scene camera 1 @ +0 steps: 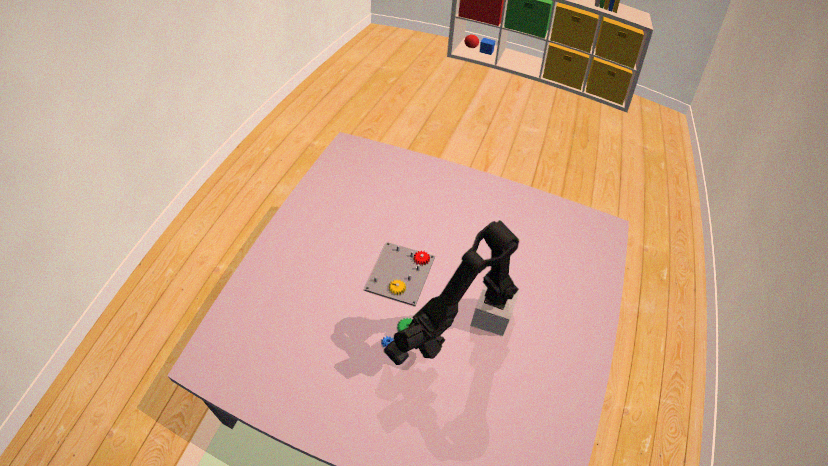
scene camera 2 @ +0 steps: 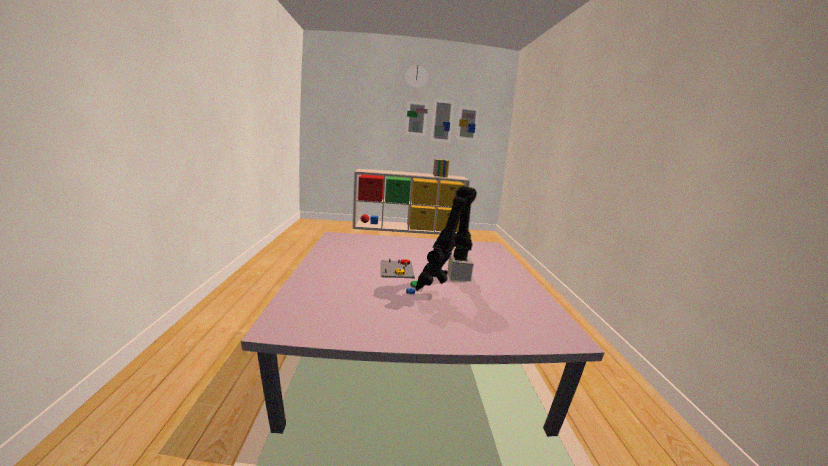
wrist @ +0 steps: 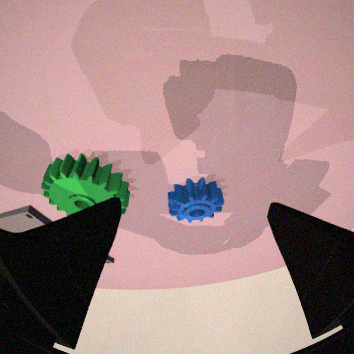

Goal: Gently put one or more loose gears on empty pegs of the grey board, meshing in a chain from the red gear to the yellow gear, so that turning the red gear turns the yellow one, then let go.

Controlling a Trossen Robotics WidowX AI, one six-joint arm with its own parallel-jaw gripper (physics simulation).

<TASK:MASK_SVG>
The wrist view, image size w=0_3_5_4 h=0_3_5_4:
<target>gripper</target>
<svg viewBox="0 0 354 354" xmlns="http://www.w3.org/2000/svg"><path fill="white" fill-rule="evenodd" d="M271 202L267 212L267 220L294 284L312 339L340 324L342 326L342 329L288 354L354 354L354 231L279 202ZM119 197L110 197L57 220L22 232L11 232L0 228L0 354L70 354L53 347L54 342L75 349L92 295L116 235L121 216Z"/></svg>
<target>green gear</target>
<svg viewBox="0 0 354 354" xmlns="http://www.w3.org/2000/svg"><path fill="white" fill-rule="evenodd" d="M48 164L41 182L41 189L44 190L43 196L49 198L49 204L56 204L56 210L65 211L67 216L110 197L119 197L121 214L125 213L129 200L128 182L121 180L122 172L110 172L111 163L100 166L98 165L98 157L94 157L88 162L82 153L79 154L77 160L74 160L70 154L66 153L63 160L55 157L53 163Z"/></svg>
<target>blue gear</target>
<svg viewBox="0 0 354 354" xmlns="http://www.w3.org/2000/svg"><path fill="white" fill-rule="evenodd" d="M221 188L217 187L215 180L205 184L204 177L199 178L197 182L193 183L191 179L186 178L185 185L183 186L173 184L174 191L167 192L170 216L176 216L178 221L187 219L189 223L192 219L199 219L202 222L204 217L213 218L213 212L221 212L221 205L224 202Z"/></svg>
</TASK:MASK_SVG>
